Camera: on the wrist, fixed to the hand. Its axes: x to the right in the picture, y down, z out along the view.
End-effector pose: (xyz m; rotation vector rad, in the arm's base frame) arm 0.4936 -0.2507 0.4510 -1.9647 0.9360 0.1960
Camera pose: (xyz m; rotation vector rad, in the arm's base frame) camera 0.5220 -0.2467 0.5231 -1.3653 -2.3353 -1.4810
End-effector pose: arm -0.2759 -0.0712 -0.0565 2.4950 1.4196 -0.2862
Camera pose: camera -0.3426 -0.0410 -0.0307 1.3615 -2.6668 0.1571
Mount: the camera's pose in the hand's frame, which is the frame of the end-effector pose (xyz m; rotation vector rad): -0.0167 -0.0691 -0.0311 -0.1789 0.1811 -3.0501
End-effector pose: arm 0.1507 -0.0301 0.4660 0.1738 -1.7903 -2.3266
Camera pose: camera 0.1676 -0.0386 0.3907 -1.4172 -0.1885 0.3586
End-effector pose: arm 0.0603 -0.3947 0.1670 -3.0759 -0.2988 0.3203
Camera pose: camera 0.0378 -0.3306 0.2045 0.1479 -3.0264 -0.2350
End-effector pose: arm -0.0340 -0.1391 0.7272 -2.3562 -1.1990 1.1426
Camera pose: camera -0.0558 -0.1053 0.7935 0.8894 -2.1501 -0.4763
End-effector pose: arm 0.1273 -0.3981 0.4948 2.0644 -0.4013 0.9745
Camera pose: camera 0.1400 -0.3313 0.4574 0.3570 1.9903 -0.8481
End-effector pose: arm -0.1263 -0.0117 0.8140 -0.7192 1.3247 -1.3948
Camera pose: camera -0.1689 0.0042 0.8769 1.2884 0.4888 1.2115
